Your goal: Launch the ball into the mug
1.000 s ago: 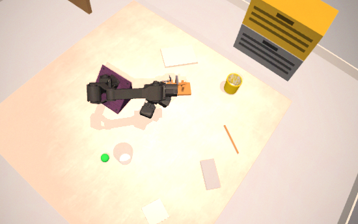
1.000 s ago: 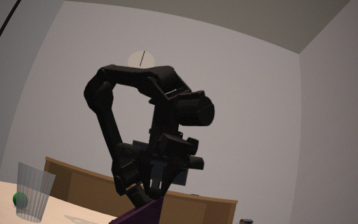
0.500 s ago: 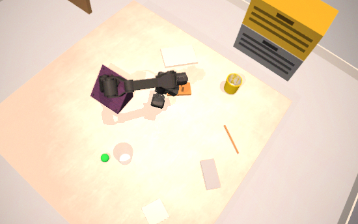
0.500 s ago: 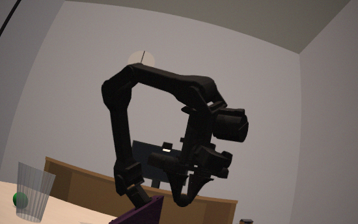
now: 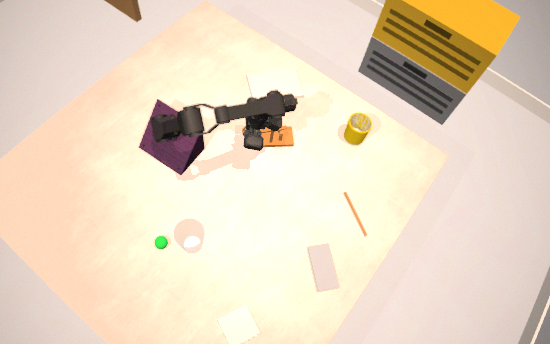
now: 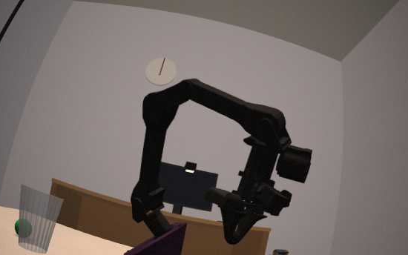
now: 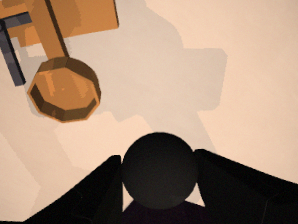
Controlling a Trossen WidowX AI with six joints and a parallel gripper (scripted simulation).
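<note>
Now: gripper tip 10 cm to the right of the orange catapult and 7 cm above it. The rest, counted from my gripper tip: pale sheet: 31 cm to the left, 13 cm behind, 12 cm below; then black ball: 1 cm above; then clear glass: 38 cm to the right, 10 cm ahead, 9 cm below.
</note>
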